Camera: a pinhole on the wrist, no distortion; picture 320 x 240 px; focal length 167.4 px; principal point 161.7 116.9 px. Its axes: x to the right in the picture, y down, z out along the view. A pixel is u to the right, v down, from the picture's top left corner.
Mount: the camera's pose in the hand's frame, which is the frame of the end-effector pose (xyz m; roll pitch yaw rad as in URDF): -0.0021 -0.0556 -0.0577 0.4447 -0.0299 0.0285
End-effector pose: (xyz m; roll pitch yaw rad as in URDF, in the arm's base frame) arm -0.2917 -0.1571 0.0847 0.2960 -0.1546 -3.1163
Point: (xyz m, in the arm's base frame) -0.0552 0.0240 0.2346
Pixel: 41.2 163.1
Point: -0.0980 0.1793 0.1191
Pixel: 55.2 51.6
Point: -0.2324 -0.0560 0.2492
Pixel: 142.3 206.3
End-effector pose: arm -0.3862 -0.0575 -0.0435 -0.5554 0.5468 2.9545
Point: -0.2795 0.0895 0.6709
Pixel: 37.5 78.4
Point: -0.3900 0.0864 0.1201
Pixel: 104.4 37.5
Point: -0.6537 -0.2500 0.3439
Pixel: 165.8 204.8
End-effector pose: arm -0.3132 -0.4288 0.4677 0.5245 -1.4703 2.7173
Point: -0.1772 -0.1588 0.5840
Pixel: 229.9 70.5
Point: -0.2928 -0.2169 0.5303
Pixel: 235.9 18.7
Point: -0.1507 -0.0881 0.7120
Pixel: 277.6 59.6
